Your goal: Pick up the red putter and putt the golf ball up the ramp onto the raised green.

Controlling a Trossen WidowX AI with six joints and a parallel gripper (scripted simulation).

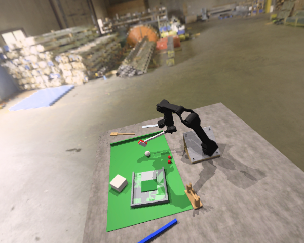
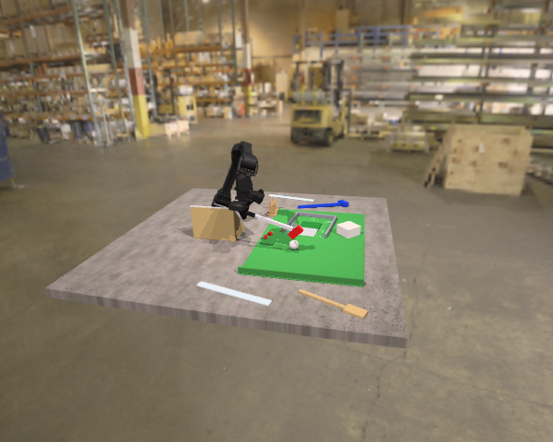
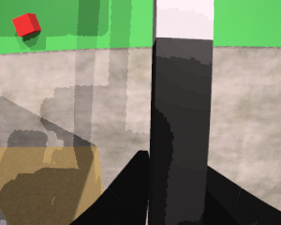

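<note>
My gripper tip is 12 cm short of the red putter. From my gripper tip the other things lie so: white golf ball: 21 cm ahead, 2 cm to the left, 12 cm below; wooden stand: 2 cm ahead, 46 cm to the left, 11 cm below; green mat: 28 cm ahead, 14 cm to the left, 14 cm below.
</note>
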